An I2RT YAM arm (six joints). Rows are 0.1 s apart.
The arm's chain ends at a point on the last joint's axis. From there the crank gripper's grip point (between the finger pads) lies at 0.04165 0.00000 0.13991 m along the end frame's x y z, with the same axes.
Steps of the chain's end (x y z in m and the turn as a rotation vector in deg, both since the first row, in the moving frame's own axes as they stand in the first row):
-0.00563, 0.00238, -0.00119, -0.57, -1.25, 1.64
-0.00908, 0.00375, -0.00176, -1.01, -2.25, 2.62
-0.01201, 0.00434, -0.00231, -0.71, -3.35, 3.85
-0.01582, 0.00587, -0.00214, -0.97, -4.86, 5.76
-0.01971, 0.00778, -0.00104, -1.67, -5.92, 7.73
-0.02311, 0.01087, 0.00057, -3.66, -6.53, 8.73
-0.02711, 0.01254, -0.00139, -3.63, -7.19, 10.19
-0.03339, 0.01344, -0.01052, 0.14, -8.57, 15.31
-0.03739, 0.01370, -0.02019, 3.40, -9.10, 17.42
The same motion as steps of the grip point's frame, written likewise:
-0.00873, 0.00492, -0.00033, -0.57, -1.25, 1.64
-0.01470, 0.00801, -0.00027, -1.01, -2.25, 2.62
-0.02040, 0.00861, -0.00015, -0.71, -3.35, 3.85
-0.02813, 0.01184, 0.00082, -0.97, -4.86, 5.76
-0.03497, 0.01652, 0.00236, -1.67, -5.92, 7.73
-0.04038, 0.02499, 0.00389, -3.66, -6.53, 8.73
-0.04628, 0.02728, 0.00218, -3.63, -7.19, 10.19
-0.05588, 0.02128, -0.00593, 0.14, -8.57, 15.31
-0.06034, 0.01443, -0.01533, 3.40, -9.10, 17.42

